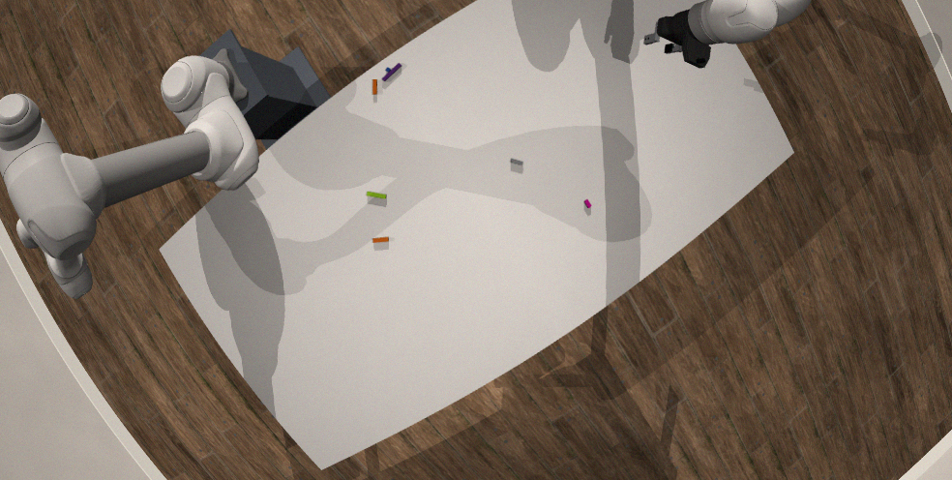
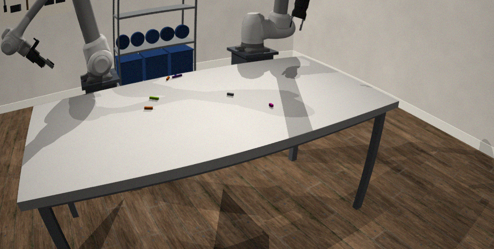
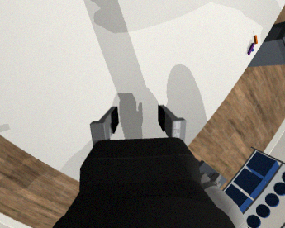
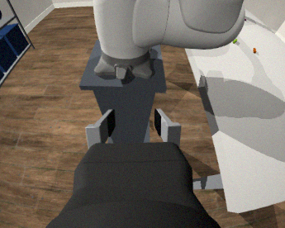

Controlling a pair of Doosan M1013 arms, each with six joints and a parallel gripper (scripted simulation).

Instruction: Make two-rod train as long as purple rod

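Note:
The blue rod lies 540 mm to the right of my left hand, 330 mm behind it and 290 mm below it. From my left hand the other things lie so: grey rod 410 mm to the right, 290 mm below, 60 mm ahead; magenta rod 320 mm to the right, 290 mm below, 250 mm ahead; purple rod 540 mm to the right, 320 mm behind, 290 mm below.

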